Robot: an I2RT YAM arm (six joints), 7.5 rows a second.
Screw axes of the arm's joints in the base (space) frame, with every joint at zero. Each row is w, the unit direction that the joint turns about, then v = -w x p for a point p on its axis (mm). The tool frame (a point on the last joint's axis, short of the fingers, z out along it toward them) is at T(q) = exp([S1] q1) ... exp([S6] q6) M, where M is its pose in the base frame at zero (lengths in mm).
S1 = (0, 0, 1, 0, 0, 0)
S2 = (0, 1, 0, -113.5, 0, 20)
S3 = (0, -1, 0, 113.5, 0, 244)
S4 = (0, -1, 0, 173.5, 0, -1)
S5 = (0, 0, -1, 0, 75, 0)
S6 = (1, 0, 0, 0, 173.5, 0)
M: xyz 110.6 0 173.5 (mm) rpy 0 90 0 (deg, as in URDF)
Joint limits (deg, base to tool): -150..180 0..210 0..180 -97..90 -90..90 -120..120
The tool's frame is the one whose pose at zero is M.
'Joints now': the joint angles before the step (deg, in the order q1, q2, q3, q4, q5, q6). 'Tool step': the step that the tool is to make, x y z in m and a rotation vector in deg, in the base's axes. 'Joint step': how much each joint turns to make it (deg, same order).
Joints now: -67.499 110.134 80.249 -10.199 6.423 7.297
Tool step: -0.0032 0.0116 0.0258 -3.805 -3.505 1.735
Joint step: -0.006 -4.745 -1.945 2.026 -2.466 0.348
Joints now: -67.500 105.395 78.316 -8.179 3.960 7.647
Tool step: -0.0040 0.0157 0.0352 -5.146 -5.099 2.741
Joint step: -0.005 -5.896 -1.598 2.378 -3.778 0.875
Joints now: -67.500 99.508 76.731 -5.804 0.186 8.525
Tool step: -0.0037 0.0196 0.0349 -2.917 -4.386 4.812
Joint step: 0.096 -5.634 -0.086 -1.145 -5.526 0.532
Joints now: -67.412 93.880 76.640 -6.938 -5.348 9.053
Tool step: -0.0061 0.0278 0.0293 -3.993 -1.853 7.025
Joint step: 0.176 -6.672 -1.750 -0.884 -6.407 -2.451
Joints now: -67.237 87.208 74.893 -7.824 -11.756 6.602
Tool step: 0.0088 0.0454 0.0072 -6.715 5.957 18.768
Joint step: 3.321 -7.471 -4.917 -3.055 -11.689 -13.678
